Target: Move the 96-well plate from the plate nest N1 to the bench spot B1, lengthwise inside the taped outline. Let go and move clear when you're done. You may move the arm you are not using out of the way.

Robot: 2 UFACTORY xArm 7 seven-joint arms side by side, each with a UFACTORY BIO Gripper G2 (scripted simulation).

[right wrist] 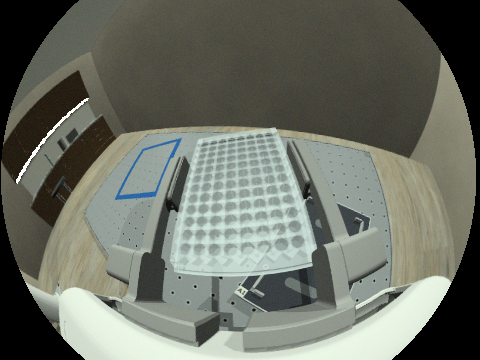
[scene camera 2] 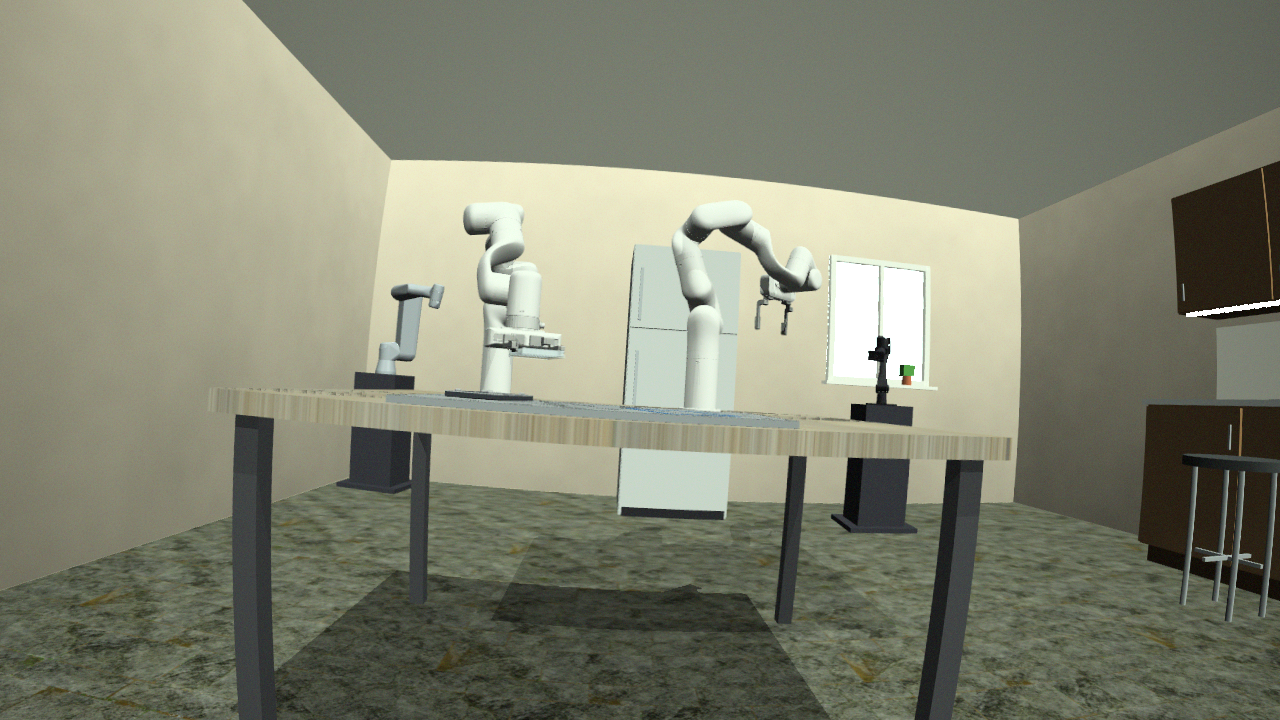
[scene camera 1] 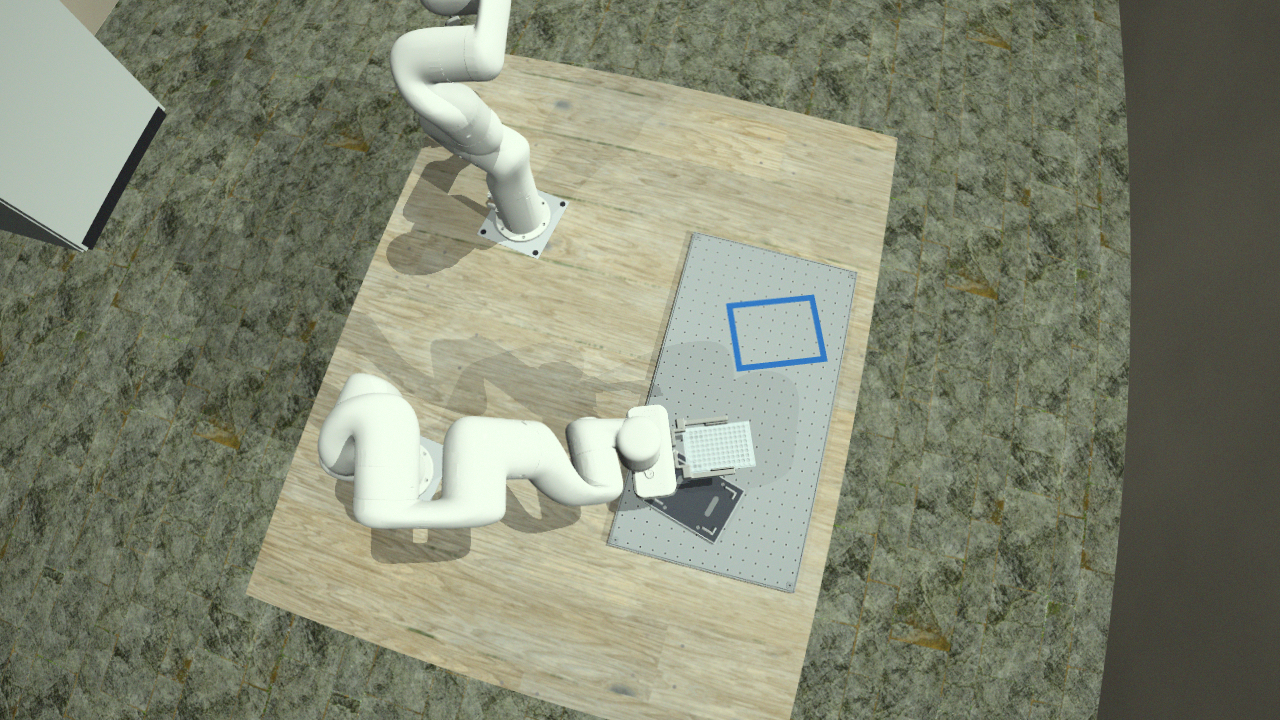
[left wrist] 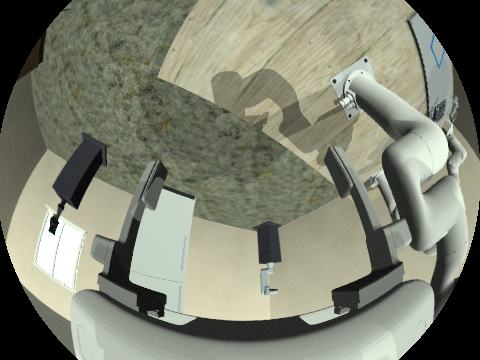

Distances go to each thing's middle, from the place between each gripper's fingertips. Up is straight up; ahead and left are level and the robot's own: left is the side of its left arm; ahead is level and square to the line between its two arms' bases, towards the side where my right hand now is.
The dark plate nest (scene camera 1: 688, 505) lies 10 mm behind my right hand, 90 mm to the right of it and 100 mm below it. From my right hand the other things lie so: clear 96-well plate (scene camera 1: 696, 443) 10 mm below.
The clear 96-well plate lies 830 mm ahead of my left hand, 610 mm to the right of it and 190 mm below it. Also, from my left hand: dark plate nest: 820 mm ahead, 700 mm to the right, 280 mm below.
